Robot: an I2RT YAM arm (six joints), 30 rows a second.
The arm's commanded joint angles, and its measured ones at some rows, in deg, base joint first. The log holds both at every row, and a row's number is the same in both.
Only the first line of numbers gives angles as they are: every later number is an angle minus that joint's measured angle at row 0.
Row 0, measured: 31.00 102.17 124.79 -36.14 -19.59 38.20
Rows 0 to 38, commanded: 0.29 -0.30 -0.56 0.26 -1.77 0.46; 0.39 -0.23 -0.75 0.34 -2.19 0.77; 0.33 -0.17 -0.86 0.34 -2.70 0.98; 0.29 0.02 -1.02 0.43 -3.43 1.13; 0.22 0.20 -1.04 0.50 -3.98 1.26; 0.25 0.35 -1.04 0.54 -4.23 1.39; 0.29 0.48 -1.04 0.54 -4.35 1.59; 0.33 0.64 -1.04 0.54 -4.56 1.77; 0.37 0.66 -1.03 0.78 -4.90 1.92; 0.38 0.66 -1.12 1.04 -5.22 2.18; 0.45 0.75 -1.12 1.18 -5.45 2.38; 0.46 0.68 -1.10 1.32 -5.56 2.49; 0.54 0.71 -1.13 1.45 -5.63 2.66; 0.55 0.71 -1.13 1.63 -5.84 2.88; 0.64 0.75 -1.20 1.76 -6.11 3.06; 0.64 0.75 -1.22 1.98 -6.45 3.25; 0.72 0.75 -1.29 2.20 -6.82 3.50; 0.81 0.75 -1.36 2.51 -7.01 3.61; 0.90 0.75 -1.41 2.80 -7.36 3.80; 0.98 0.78 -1.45 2.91 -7.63 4.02; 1.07 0.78 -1.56 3.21 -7.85 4.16; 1.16 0.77 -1.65 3.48 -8.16 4.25; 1.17 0.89 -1.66 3.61 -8.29 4.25; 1.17 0.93 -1.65 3.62 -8.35 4.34; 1.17 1.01 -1.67 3.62 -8.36 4.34; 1.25 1.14 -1.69 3.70 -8.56 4.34; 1.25 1.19 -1.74 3.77 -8.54 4.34; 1.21 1.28 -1.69 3.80 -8.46 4.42; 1.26 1.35 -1.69 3.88 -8.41 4.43; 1.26 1.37 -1.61 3.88 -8.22 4.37; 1.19 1.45 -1.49 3.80 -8.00 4.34; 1.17 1.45 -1.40 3.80 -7.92 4.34; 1.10 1.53 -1.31 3.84 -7.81 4.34; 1.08 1.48 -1.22 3.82 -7.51 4.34; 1.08 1.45 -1.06 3.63 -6.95 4.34; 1.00 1.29 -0.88 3.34 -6.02 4.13; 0.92 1.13 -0.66 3.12 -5.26 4.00; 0.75 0.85 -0.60 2.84 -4.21 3.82; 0.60 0.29 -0.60 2.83 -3.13 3.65
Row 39, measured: 0.83 1.07 -1.03 4.50 -6.67 3.86
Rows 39 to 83, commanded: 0.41 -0.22 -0.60 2.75 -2.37 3.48; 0.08 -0.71 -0.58 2.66 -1.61 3.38; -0.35 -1.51 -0.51 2.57 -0.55 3.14; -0.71 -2.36 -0.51 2.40 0.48 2.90; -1.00 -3.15 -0.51 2.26 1.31 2.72; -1.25 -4.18 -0.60 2.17 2.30 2.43; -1.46 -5.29 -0.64 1.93 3.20 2.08; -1.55 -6.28 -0.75 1.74 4.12 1.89; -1.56 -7.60 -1.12 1.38 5.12 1.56; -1.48 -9.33 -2.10 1.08 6.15 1.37; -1.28 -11.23 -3.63 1.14 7.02 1.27; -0.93 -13.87 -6.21 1.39 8.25 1.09; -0.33 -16.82 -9.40 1.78 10.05 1.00; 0.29 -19.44 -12.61 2.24 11.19 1.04; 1.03 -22.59 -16.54 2.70 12.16 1.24; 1.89 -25.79 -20.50 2.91 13.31 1.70; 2.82 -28.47 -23.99 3.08 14.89 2.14; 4.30 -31.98 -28.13 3.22 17.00 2.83; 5.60 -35.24 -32.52 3.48 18.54 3.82; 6.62 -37.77 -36.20 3.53 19.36 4.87; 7.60 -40.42 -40.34 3.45 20.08 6.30; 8.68 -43.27 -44.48 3.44 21.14 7.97; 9.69 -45.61 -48.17 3.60 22.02 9.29; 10.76 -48.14 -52.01 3.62 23.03 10.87; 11.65 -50.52 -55.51 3.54 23.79 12.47; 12.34 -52.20 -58.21 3.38 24.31 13.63; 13.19 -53.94 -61.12 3.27 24.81 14.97; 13.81 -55.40 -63.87 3.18 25.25 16.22; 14.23 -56.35 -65.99 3.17 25.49 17.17; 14.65 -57.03 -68.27 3.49 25.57 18.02; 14.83 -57.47 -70.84 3.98 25.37 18.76; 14.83 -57.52 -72.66 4.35 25.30 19.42; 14.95 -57.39 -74.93 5.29 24.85 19.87; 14.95 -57.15 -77.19 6.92 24.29 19.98; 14.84 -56.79 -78.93 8.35 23.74 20.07; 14.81 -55.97 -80.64 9.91 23.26 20.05; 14.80 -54.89 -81.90 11.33 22.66 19.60; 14.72 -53.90 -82.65 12.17 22.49 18.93; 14.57 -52.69 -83.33 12.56 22.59 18.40; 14.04 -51.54 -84.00 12.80 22.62 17.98; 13.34 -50.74 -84.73 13.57 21.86 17.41; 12.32 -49.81 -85.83 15.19 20.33 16.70; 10.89 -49.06 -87.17 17.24 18.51 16.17; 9.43 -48.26 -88.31 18.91 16.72 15.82; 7.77 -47.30 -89.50 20.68 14.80 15.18
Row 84, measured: 9.99 -48.72 -87.64 13.92 19.73 17.37
